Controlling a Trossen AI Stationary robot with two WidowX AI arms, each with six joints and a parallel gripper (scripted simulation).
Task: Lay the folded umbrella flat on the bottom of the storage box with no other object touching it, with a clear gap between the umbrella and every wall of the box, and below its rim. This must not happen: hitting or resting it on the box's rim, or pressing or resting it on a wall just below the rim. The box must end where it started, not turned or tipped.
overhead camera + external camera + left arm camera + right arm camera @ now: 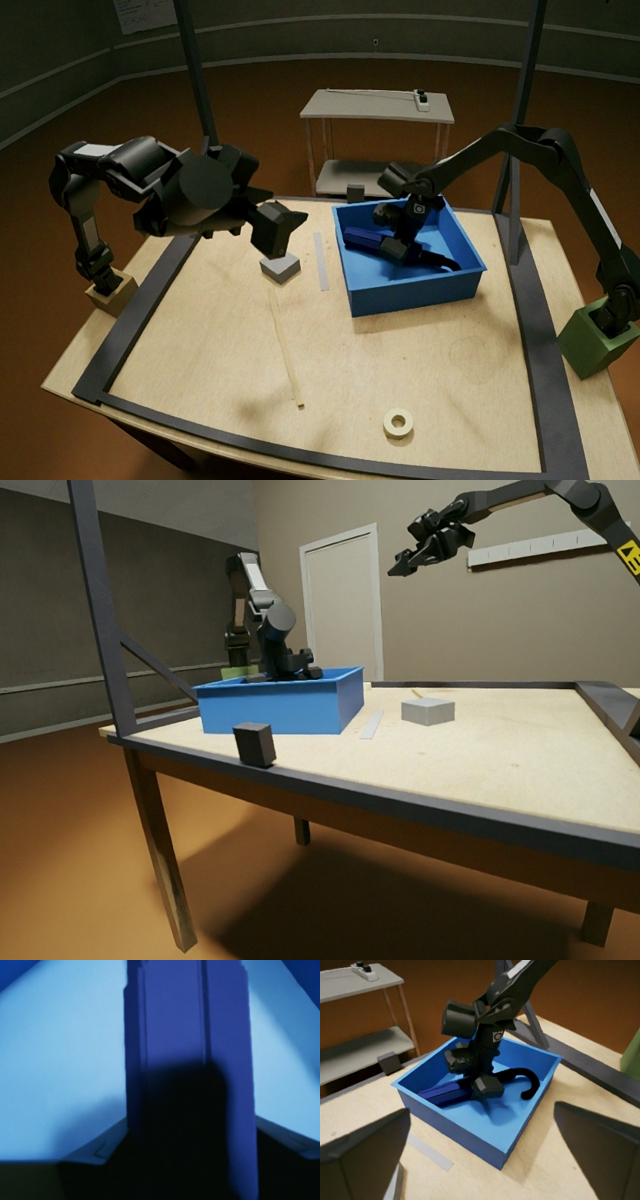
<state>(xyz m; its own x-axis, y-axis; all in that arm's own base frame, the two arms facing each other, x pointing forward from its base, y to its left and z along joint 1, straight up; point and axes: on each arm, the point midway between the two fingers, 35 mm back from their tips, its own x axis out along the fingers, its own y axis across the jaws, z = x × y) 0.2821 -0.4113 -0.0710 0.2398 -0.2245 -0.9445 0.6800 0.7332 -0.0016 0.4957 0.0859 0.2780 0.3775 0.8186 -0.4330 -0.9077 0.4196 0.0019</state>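
My left gripper is now 30 mm short of the blue storage box, 10 mm to the right of it and 10 mm below it. Also, from my left hand: grey strip: 180 mm to the right, 40 mm below, 30 mm ahead; grey block: 270 mm to the right, 80 mm ahead, 20 mm below; umbrella: 30 mm ahead, 10 mm to the left, 10 mm below.
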